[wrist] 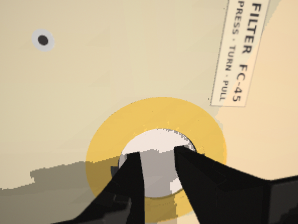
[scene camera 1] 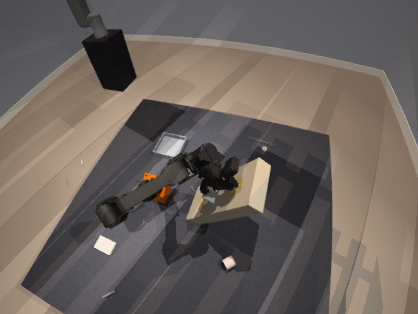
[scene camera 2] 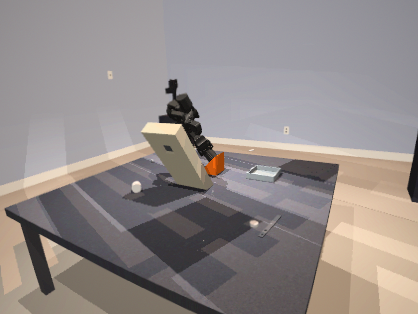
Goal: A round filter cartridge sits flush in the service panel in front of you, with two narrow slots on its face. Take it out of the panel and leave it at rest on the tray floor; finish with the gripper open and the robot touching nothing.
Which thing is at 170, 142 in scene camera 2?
A beige service panel.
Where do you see a round filter cartridge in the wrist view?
At 156, 147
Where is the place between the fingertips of my gripper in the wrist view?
155, 154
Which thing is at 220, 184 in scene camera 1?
My gripper.
